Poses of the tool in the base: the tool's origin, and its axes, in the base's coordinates. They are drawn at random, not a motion.
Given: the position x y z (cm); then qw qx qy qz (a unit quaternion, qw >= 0).
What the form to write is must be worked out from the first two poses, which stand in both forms.
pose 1, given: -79.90 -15.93 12.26 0.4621 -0.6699 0.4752 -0.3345
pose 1, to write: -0.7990 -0.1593 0.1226 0.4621 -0.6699 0.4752 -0.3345
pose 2, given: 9.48 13.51 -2.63 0.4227 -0.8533 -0.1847 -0.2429
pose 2, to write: 0.0948 0.1351 -0.0263 0.4227 -0.8533 -0.1847 -0.2429
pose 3, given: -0.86 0.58 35.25 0.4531 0.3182 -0.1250 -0.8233
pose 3, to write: -0.0086 0.0058 0.3525 0.4531 0.3182 -0.1250 -0.8233
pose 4, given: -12.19 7.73 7.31 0.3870 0.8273 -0.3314 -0.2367
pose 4, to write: -0.1219 0.0773 0.0731 0.3870 0.8273 -0.3314 -0.2367
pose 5, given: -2.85 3.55 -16.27 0.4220 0.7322 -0.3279 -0.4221
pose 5, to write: -0.0285 0.0355 -0.1627 0.4220 0.7322 -0.3279 -0.4221
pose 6, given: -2.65 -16.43 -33.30 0.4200 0.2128 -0.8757 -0.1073
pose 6, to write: -0.0265 -0.1643 -0.3330 0.4200 0.2128 -0.8757 -0.1073
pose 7, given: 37.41 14.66 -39.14 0.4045 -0.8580 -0.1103 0.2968
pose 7, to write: 0.3741 0.1466 -0.3914 0.4045 -0.8580 -0.1103 0.2968
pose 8, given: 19.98 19.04 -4.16 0.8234 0.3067 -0.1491 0.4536
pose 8, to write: 0.1998 0.1904 -0.0416 0.8234 0.3067 -0.1491 0.4536
